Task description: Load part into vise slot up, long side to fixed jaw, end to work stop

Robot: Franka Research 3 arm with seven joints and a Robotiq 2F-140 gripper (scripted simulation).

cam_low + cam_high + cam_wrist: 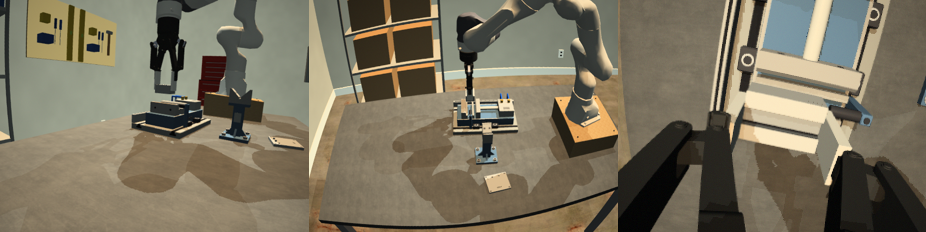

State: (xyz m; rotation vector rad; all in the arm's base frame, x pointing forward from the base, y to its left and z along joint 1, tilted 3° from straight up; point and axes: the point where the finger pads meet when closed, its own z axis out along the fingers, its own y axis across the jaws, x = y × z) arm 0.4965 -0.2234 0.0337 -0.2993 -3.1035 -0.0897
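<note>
My hand is 20 mm above the part. Round my hand: fixed jaw 30 mm ahead, 10 mm to the left, 90 mm below; then moving jaw 30 mm behind, 30 mm to the left, 90 mm below; then work stop rod 10 mm ahead, 70 mm to the left, 80 mm below.
</note>
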